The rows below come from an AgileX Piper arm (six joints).
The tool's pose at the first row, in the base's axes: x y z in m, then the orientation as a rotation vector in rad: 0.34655, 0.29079, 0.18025, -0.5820, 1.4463, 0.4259
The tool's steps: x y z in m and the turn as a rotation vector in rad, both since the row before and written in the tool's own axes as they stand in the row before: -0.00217, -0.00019, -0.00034, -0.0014, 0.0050, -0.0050; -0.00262, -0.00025, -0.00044, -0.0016, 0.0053, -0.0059; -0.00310, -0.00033, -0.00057, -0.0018, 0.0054, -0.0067; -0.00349, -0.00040, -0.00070, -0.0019, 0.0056, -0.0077; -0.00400, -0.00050, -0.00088, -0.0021, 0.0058, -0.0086; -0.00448, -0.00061, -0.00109, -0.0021, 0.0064, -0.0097; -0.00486, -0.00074, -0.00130, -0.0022, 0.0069, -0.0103; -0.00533, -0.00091, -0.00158, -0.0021, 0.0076, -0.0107; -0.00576, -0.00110, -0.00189, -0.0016, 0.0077, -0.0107
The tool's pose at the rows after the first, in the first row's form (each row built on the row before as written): 0.34620, 0.29059, 0.18242, -0.5881, 1.4491, 0.4218; 0.34577, 0.29034, 0.18504, -0.5950, 1.4519, 0.4171; 0.34524, 0.29001, 0.18815, -0.6027, 1.4545, 0.4119; 0.34462, 0.28961, 0.19165, -0.6112, 1.4569, 0.4059; 0.34387, 0.28911, 0.19568, -0.6206, 1.4591, 0.3993; 0.34298, 0.28849, 0.20020, -0.6309, 1.4614, 0.3916; 0.34196, 0.28774, 0.20513, -0.6419, 1.4639, 0.3834; 0.34078, 0.28681, 0.21056, -0.6533, 1.4669, 0.3746; 0.33943, 0.28568, 0.21646, -0.6643, 1.4700, 0.3654
